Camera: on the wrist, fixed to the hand. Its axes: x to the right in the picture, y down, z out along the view.
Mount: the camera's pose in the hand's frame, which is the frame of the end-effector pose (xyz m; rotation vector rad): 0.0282 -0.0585 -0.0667 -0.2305 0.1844 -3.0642
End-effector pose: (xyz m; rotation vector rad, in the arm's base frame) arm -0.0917 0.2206 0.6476 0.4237 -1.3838 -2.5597
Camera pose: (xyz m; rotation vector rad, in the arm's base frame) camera -0.0977 0.1914 0.5594 -1.0961 -0.4231 0.3273
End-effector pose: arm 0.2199 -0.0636 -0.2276 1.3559 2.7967 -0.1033
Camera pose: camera 0.1565 -0.0727 -0.1600 2.6740 -1.4146 -0.2325
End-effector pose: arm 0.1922 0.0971 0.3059 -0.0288 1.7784 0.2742
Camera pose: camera 0.1316 0.0306 0.2820 -2.4488 0.1197 -1.6570
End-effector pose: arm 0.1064 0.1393 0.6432 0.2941 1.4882 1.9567
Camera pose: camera 0.0701 0.1132 0.5616 -1.3902 0.2056 -0.5559
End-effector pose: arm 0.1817 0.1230 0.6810 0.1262 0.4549 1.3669
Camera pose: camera 0.2132 0.1262 0.5935 -0.6822 0.1418 -1.6144
